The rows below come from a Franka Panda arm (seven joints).
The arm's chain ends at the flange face. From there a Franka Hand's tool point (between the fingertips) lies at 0.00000 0.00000 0.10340 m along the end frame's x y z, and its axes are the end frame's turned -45 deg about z.
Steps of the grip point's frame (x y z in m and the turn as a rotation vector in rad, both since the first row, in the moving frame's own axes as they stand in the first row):
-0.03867, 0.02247, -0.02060, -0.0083, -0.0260, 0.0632
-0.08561, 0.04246, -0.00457, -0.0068, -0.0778, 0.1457
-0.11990, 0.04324, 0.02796, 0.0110, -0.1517, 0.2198
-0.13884, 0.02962, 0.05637, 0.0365, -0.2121, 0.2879
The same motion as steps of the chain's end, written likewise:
-0.01008, 0.04077, -0.02056, -0.0243, -0.0125, 0.0632
-0.02489, 0.08478, -0.00426, -0.0598, -0.0502, 0.1457
-0.04133, 0.10649, 0.02915, -0.0995, -0.1150, 0.2198
-0.05761, 0.10914, 0.05874, -0.1242, -0.1758, 0.2879

